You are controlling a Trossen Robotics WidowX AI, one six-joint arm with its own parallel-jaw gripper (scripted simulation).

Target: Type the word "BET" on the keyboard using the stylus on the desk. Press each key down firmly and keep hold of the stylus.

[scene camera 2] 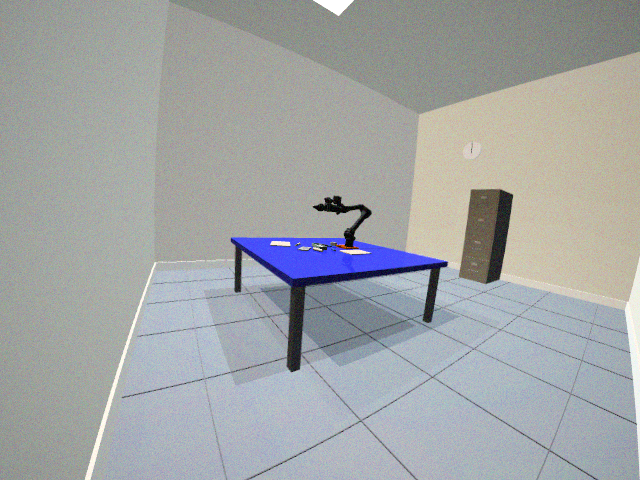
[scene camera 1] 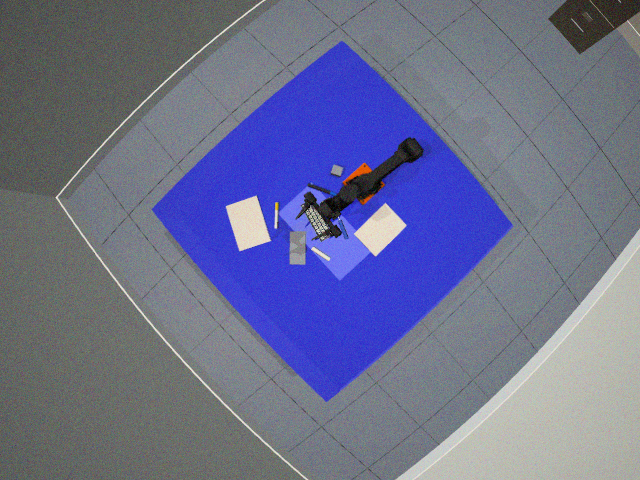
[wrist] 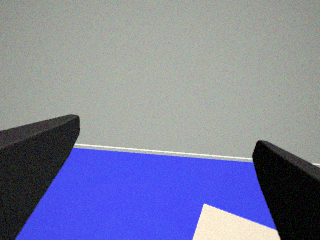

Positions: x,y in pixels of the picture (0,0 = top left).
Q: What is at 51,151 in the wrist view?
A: My gripper.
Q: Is my gripper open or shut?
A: Open.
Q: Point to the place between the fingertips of my gripper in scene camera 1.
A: At 303,229
